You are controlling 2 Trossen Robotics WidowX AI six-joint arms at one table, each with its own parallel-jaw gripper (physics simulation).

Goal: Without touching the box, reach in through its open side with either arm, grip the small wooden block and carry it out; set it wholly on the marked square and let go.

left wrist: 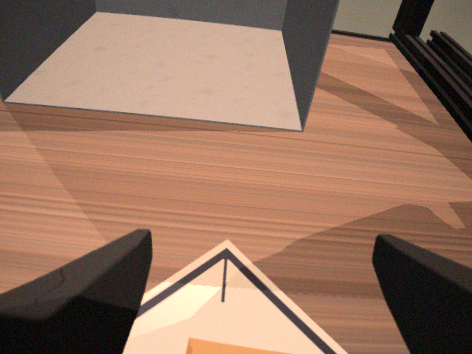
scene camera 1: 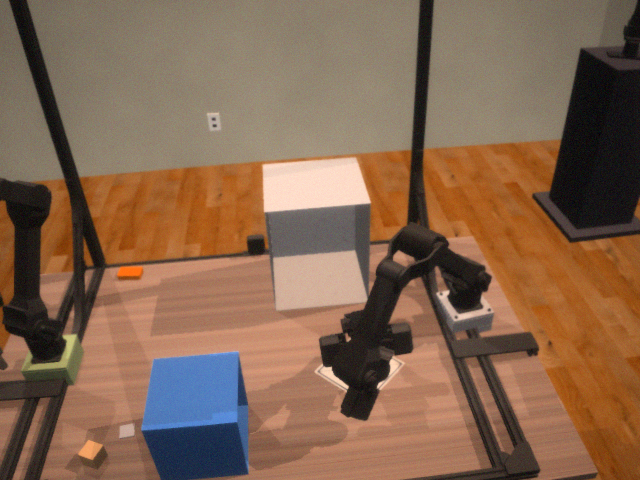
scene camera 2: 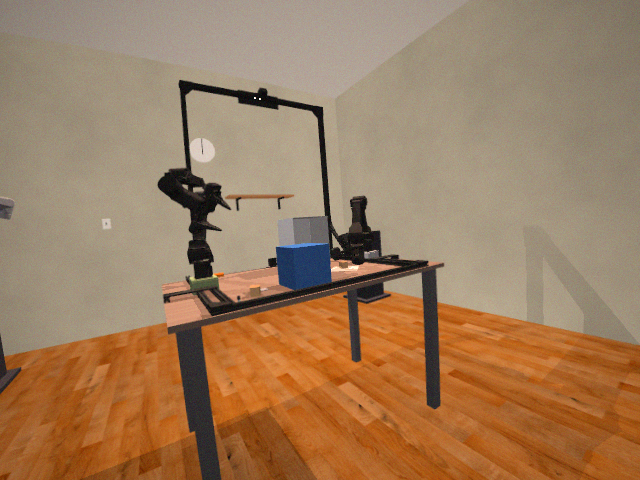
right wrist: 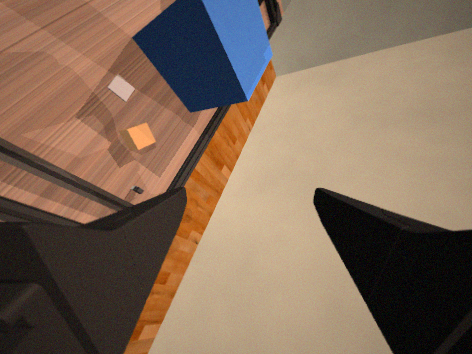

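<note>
The small wooden block point(scene camera 2: 343, 264) point(left wrist: 212, 349) rests on the marked square point(scene camera 1: 397, 363) point(scene camera 2: 352, 268) point(left wrist: 200, 300); part of it shows at the bottom edge of the left wrist view. My left gripper point(scene camera 1: 361, 359) point(left wrist: 264, 245) is open above the square, its fingers apart with nothing between them; its body hides the block in scene camera 1. The white box point(scene camera 1: 316, 186) point(scene camera 2: 303, 230) point(left wrist: 175, 70) stands farther back, its open side toward the square, with no block on its visible floor. My right gripper point(scene camera 2: 223, 218) point(right wrist: 249, 194) is open and empty, raised high at the left.
A blue box point(scene camera 1: 196, 387) point(scene camera 2: 305, 266) point(right wrist: 185, 55) stands near the front edge. Left of it are another wooden block point(scene camera 1: 92, 453) point(scene camera 2: 254, 290) point(right wrist: 141, 136) and a pale flat square point(scene camera 1: 126, 430) point(right wrist: 121, 88). An orange flat piece point(scene camera 1: 130, 272) lies at the back left.
</note>
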